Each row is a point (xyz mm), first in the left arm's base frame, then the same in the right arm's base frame.
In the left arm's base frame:
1: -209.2 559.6 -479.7
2: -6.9 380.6 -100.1
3: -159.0 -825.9 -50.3
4: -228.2 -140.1 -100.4
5: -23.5 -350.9 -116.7
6: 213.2 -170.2 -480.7
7: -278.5 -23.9 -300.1
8: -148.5 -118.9 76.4
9: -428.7 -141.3 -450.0
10: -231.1 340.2 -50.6
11: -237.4 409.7 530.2
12: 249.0 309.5 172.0
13: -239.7 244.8 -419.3
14: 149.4 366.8 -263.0
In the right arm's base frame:
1: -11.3 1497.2 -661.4
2: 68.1 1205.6 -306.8
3: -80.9 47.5 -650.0
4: -137.9 723.9 -520.4
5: 64.0 510.4 -535.4
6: 398.2 765.0 -746.7
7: -126.4 894.1 -684.2
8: -115.8 689.5 -329.6
9: -223.0 834.4 -898.5
10: -160.2 1170.8 -338.8
11: -342.9 1078.5 209.2
12: 230.1 1042.8 -3.7
13: -55.8 1181.3 -705.0
14: 266.5 1224.9 -413.6

